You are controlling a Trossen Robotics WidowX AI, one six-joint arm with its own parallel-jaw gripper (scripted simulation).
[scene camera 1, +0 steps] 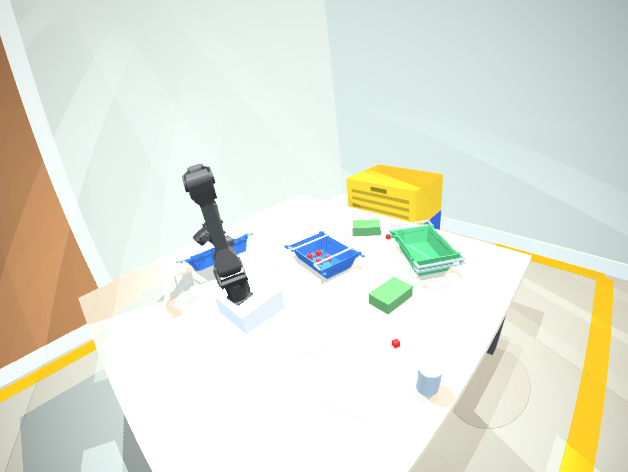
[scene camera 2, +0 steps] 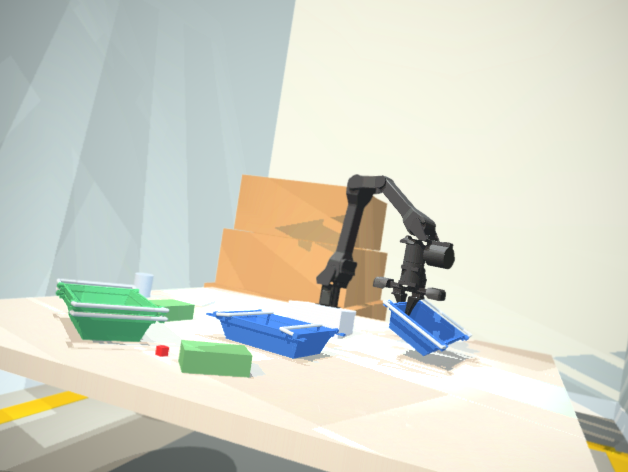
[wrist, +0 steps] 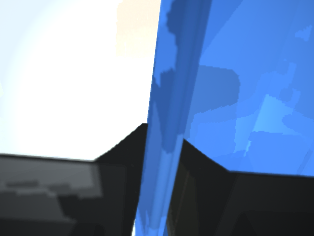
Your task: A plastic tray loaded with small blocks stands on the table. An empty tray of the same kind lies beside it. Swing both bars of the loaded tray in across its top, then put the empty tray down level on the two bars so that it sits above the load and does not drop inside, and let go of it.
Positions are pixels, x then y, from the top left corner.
Labels:
blue tray: scene camera 1; scene camera 2; wrist 229,84
same spot on blue tray: (scene camera 1: 205,259) = (scene camera 2: 413,312)

